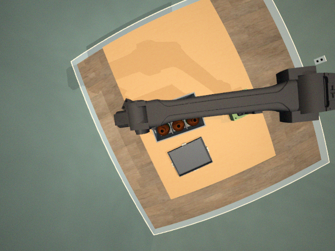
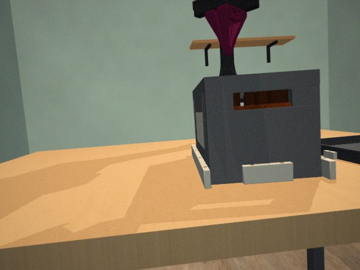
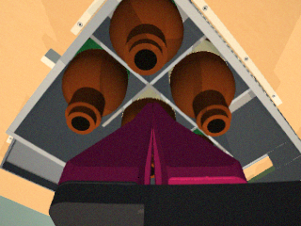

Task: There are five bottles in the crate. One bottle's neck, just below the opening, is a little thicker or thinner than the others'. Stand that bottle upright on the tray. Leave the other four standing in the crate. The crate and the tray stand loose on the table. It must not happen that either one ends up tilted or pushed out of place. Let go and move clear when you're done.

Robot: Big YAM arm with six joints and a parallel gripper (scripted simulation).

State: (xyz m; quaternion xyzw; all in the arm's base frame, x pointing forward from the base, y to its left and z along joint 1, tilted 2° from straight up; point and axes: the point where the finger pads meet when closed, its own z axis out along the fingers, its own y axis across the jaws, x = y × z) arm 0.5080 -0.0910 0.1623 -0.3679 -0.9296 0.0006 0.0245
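Right now my hand is 14 cm above the dark grey crate, 8 cm past it and 4 cm to the right of it. Also, from my hand: grey tray: 32 cm to the left, 21 cm below, 10 cm behind.
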